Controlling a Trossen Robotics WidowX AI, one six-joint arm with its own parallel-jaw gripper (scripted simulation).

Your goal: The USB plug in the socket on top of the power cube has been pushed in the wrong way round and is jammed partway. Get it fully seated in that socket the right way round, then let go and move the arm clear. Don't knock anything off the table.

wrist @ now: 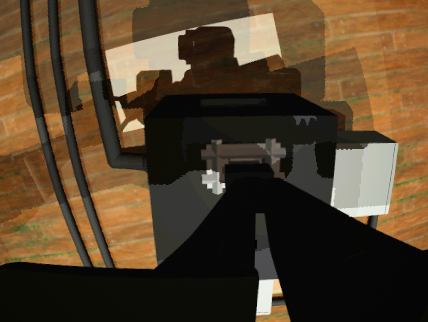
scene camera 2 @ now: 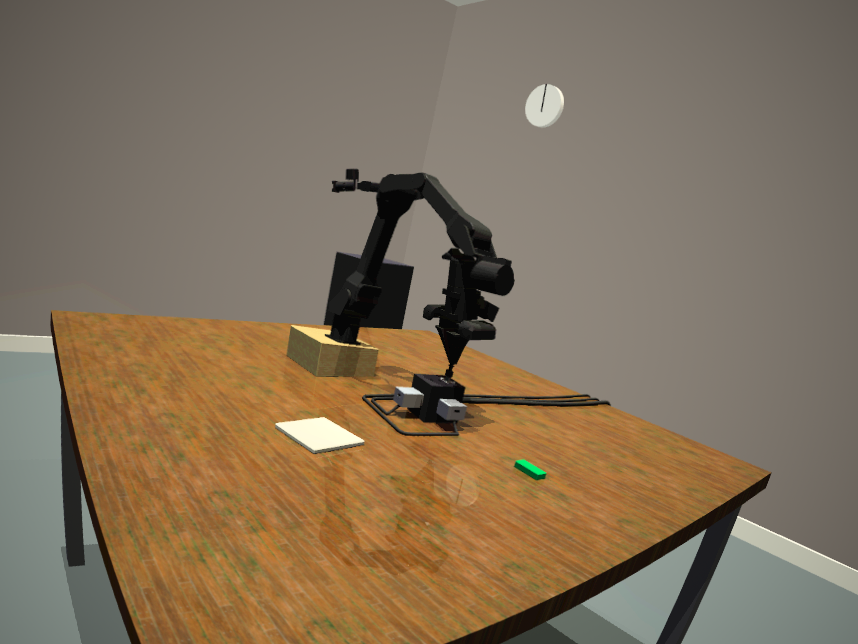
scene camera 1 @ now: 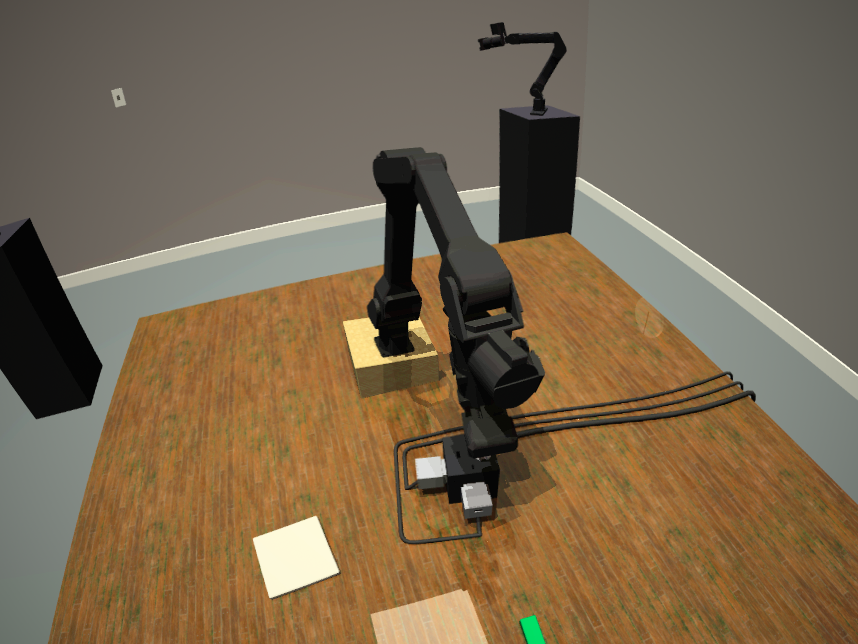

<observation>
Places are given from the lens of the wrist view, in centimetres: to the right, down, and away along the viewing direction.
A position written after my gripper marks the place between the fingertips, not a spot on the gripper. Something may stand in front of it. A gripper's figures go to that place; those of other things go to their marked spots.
my gripper [wrist: 256, 192]: 1, 1, 10
USB plug [wrist: 257, 173]: 1, 0, 12
black power cube [wrist: 176, 131]: -2, -1, 13
metal socket frame [wrist: 216, 155]: 0, 0, 14
</observation>
